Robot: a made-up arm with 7 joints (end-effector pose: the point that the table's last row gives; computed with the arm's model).
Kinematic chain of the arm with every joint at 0, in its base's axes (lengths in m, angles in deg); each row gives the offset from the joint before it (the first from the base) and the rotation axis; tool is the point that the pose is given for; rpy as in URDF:
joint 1: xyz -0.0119 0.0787 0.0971 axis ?
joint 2: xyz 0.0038 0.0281 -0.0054 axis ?
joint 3: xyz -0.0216 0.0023 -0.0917 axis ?
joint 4: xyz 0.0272 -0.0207 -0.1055 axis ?
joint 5: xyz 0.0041 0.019 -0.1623 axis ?
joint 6: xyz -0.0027 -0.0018 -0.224 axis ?
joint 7: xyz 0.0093 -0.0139 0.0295 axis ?
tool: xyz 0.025 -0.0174 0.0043 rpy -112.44 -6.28 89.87
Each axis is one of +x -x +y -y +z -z.
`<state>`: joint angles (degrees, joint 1 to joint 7).
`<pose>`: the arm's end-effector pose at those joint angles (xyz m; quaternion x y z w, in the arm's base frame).
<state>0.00 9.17 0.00 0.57 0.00 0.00 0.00</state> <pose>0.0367 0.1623 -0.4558 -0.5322 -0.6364 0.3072 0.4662</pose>
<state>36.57 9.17 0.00 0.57 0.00 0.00 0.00</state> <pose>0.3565 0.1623 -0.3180 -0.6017 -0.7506 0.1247 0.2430</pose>
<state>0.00 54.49 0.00 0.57 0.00 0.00 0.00</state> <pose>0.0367 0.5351 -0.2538 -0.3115 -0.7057 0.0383 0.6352</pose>
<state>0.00 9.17 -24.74 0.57 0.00 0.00 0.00</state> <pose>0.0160 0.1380 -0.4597 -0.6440 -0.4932 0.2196 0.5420</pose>
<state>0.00 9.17 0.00 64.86 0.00 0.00 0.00</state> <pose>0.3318 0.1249 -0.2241 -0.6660 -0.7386 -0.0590 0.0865</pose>
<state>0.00 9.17 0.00 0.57 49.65 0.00 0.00</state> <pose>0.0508 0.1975 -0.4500 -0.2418 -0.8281 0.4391 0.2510</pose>
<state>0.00 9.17 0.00 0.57 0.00 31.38 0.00</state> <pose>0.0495 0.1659 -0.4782 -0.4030 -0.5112 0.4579 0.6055</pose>
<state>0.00 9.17 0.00 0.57 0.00 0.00 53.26</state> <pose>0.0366 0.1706 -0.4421 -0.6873 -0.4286 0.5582 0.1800</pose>
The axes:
joint 1: -y
joint 2: +x
joint 3: +z
joint 4: -y
joint 5: +z
joint 6: +y
joint 7: -x

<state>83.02 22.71 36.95 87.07 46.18 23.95 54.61</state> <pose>0.0812 0.3991 0.3694 0.5628 0.1717 0.4786 0.6517</pose>
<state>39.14 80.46 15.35 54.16 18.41 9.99 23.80</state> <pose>0.2282 0.4775 0.3039 -0.4119 -0.8049 -0.4192 0.0825</pose>
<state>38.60 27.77 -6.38 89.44 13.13 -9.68 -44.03</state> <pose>0.3856 0.1238 0.1839 0.2586 0.7872 0.4197 0.3706</pose>
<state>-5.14 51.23 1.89 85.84 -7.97 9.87 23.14</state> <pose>0.3389 0.2376 -0.0734 -0.7404 -0.5044 -0.2840 0.3417</pose>
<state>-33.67 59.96 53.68 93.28 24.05 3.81 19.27</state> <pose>0.2699 0.3659 0.1305 -0.6011 -0.6816 -0.3902 0.1477</pose>
